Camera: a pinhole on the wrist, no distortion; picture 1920 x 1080 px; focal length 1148.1 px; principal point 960.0 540.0 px. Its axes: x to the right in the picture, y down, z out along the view. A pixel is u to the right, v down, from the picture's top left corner.
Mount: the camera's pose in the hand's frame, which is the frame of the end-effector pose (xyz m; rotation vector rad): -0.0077 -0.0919 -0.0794 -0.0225 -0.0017 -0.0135
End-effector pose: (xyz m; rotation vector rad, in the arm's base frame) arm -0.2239 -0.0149 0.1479 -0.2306 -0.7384 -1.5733
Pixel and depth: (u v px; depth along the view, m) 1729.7 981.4 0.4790
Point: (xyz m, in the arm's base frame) -0.2899 -0.0416 0.6585
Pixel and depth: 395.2 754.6 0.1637
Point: -0.2862 0.1035 0.1454
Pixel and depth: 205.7 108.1 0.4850
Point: -0.5288 0.4826 0.1982
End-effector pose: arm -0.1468 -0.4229 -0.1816 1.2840 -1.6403 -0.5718
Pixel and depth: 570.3 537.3 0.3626
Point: -0.3538 -0.3814 -0.4257
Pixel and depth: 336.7 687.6 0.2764
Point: -0.2942 -0.3294 -0.3689
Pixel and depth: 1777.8 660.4 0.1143
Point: -0.1399 -0.5239 -0.2319
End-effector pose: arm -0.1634 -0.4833 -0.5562 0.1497 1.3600 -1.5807
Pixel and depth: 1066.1 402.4 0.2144
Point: -0.1855 -0.6137 -0.4387
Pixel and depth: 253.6 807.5 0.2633
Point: -0.0088 -0.5325 -0.3664
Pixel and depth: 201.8 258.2 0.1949
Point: -0.1370 -0.5138 -0.3357
